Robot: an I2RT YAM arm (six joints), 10 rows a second.
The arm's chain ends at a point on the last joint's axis. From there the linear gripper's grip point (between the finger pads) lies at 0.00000 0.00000 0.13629 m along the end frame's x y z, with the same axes.
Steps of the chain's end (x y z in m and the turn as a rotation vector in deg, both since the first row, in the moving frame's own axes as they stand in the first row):
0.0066 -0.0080 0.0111 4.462 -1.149 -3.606
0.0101 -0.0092 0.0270 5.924 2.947 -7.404
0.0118 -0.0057 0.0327 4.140 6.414 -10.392
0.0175 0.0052 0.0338 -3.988 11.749 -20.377
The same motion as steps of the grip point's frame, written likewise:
0.0035 -0.0185 0.0107 4.462 -1.149 -3.606
0.0162 -0.0237 0.0261 5.924 2.947 -7.404
0.0260 -0.0168 0.0315 4.140 6.414 -10.392
0.0463 0.0095 0.0307 -3.988 11.749 -20.377

